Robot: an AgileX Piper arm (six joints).
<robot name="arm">
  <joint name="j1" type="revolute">
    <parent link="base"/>
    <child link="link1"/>
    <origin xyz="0 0 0.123"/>
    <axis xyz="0 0 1"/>
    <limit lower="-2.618" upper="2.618"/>
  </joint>
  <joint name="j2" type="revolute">
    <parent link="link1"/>
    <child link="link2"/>
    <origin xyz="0 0 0"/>
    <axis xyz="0 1 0"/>
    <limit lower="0" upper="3.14"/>
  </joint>
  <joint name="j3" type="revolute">
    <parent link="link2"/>
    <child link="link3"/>
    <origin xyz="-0.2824 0 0.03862"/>
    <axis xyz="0 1 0"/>
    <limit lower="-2.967" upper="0"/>
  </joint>
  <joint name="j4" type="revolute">
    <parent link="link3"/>
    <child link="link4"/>
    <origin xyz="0.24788 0 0.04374"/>
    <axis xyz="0.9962 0 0.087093"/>
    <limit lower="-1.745" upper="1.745"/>
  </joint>
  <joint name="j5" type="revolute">
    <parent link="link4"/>
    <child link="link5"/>
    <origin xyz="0 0 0"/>
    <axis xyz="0 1 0"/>
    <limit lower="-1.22" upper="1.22"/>
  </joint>
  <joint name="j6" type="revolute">
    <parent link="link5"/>
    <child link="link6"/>
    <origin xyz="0.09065 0 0.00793"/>
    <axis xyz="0.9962 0 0.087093"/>
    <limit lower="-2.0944" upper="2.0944"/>
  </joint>
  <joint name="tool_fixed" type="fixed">
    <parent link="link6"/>
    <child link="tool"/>
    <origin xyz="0 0 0" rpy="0 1.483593 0"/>
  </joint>
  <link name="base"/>
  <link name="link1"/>
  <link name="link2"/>
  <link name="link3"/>
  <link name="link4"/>
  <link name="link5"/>
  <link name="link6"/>
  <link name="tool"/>
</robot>
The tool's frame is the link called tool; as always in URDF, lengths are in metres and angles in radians.
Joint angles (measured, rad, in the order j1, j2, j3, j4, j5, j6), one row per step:
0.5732 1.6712 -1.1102 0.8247 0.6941 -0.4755
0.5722 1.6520 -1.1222 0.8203 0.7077 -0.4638
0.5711 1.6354 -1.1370 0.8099 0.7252 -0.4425
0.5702 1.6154 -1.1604 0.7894 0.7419 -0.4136
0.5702 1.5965 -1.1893 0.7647 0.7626 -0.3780
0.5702 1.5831 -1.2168 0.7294 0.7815 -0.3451
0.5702 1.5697 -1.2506 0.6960 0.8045 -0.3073
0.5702 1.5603 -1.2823 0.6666 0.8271 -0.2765
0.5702 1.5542 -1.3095 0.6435 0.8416 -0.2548
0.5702 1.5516 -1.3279 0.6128 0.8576 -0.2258
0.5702 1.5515 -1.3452 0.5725 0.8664 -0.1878
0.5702 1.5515 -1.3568 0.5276 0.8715 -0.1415
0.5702 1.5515 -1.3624 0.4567 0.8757 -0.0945
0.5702 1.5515 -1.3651 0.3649 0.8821 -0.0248
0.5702 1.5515 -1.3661 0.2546 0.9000 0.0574
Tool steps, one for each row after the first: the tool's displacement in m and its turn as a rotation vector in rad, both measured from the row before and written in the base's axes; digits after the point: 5 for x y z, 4 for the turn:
-0.00131 -0.00064 0.00955 0.0141 -0.0104 0.0013
-0.00119 -0.00068 0.00913 0.0104 -0.0043 -0.0006
-0.00070 -0.00089 0.01235 0.0099 -0.0149 -0.0027
-0.00085 -0.00070 0.01333 0.0089 -0.0133 -0.0031
-0.00029 -0.00114 0.01067 -0.0042 -0.0163 -0.0004
-0.00037 -0.00104 0.01251 -0.0002 -0.0146 -0.0034
-0.00027 -0.00092 0.01072 -0.0023 -0.0127 -0.0014
0.00025 -0.00066 0.00880 -0.0012 -0.0150 -0.0024
0.00022 -0.00120 0.00461 -0.0132 -0.0028 -0.0064
0.00144 -0.00148 0.00338 -0.0183 -0.0046 -0.0169
0.00158 -0.00196 0.00168 -0.0212 -0.0003 -0.0256
0.00216 -0.00366 -0.00081 -0.0449 -0.0108 -0.0254
0.00265 -0.00513 -0.00203 -0.0568 -0.0072 -0.0417
0.00257 -0.00681 -0.00291 -0.0729 -0.0045 -0.0494

